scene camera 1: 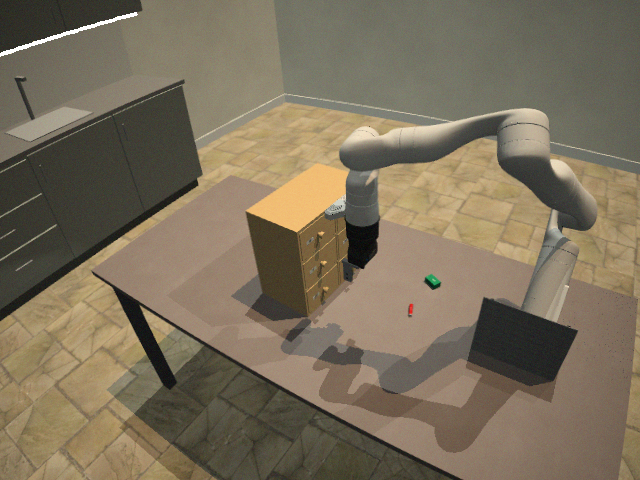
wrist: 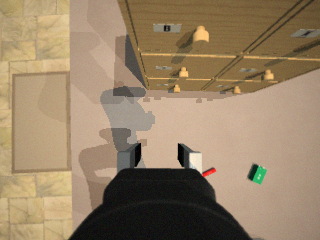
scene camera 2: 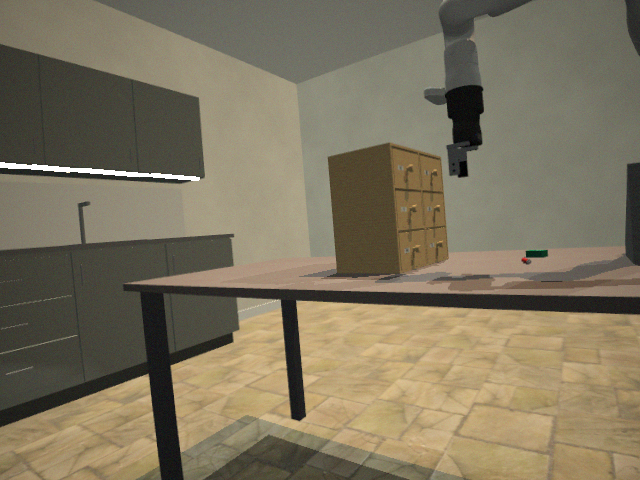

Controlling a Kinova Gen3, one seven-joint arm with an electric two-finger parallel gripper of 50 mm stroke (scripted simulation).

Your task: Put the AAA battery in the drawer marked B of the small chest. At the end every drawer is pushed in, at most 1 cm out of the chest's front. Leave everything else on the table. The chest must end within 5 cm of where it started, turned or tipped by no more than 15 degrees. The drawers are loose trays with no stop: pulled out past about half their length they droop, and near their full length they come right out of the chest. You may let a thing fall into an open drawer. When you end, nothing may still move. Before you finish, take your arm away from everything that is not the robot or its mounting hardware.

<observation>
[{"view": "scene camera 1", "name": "my gripper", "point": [354, 273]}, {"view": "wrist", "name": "my gripper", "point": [159, 151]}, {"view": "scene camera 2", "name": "my gripper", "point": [459, 175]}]
</observation>
